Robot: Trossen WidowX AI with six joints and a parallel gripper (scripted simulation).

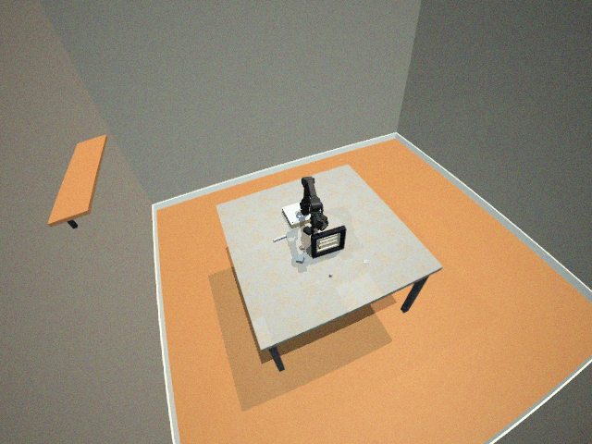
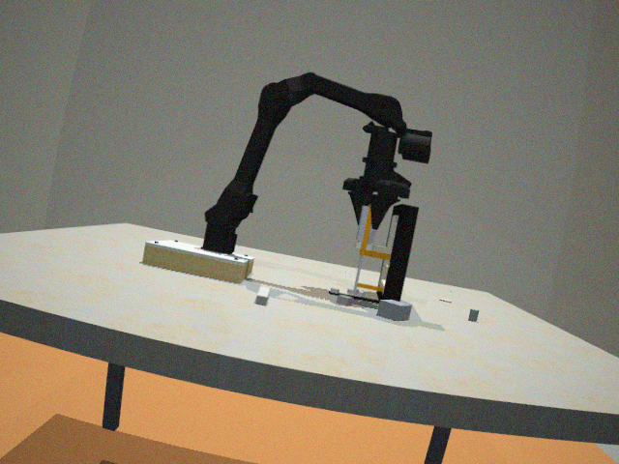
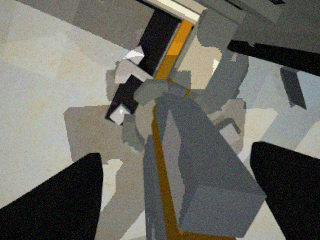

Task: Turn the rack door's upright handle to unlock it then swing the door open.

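Now: the upright handle 10 mm to the left of my gripper tip and 30 mm below it.
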